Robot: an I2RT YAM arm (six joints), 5 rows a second.
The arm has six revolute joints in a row. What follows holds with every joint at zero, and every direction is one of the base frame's. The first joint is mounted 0.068 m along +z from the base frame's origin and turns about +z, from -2.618 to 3.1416 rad. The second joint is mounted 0.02 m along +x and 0.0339 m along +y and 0.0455 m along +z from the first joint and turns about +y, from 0 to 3.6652 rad. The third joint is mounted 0.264 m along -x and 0.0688 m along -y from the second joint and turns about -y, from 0 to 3.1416 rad. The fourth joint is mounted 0.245 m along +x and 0.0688 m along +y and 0.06 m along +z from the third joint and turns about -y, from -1.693 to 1.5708 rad. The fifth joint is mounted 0.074 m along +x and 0.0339 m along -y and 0.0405 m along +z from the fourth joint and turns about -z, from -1.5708 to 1.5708 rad. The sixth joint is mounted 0.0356 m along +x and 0.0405 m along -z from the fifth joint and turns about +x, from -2.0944 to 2.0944 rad. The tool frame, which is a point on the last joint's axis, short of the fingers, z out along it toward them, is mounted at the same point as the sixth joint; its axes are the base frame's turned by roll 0, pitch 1.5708 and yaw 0 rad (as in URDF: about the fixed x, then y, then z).
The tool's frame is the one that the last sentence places.
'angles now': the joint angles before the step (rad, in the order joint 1, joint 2, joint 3, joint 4, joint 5, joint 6). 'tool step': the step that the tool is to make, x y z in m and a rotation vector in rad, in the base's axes. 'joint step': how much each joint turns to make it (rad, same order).
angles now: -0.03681 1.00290 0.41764 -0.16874 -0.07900 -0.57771
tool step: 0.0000 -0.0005 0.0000 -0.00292 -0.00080 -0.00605
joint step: -0.00161 -0.00026 -0.00039 0.00111 0.00521 0.00093
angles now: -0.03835 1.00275 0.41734 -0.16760 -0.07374 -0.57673
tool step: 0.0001 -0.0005 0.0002 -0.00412 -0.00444 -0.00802
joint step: -0.00113 -0.00111 -0.00114 0.00475 0.00773 0.00182
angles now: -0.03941 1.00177 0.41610 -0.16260 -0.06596 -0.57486
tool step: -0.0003 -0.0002 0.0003 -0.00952 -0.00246 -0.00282
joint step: 0.00053 -0.00312 -0.00079 0.00021 0.00885 -0.00464
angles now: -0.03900 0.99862 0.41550 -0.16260 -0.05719 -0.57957
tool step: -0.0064 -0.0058 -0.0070 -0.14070 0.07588 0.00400
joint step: -0.01547 -0.00098 -0.00652 -0.06535 0.08774 -0.11596
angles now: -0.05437 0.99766 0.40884 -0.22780 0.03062 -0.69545
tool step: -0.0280 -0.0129 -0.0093 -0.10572 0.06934 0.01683
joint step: -0.08537 -0.12698 -0.06658 -0.11349 0.01576 -0.15081
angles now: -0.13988 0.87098 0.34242 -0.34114 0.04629 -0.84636
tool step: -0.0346 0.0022 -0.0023 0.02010 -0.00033 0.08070
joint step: -0.04797 -0.24005 -0.06132 -0.18193 -0.09812 -0.08561
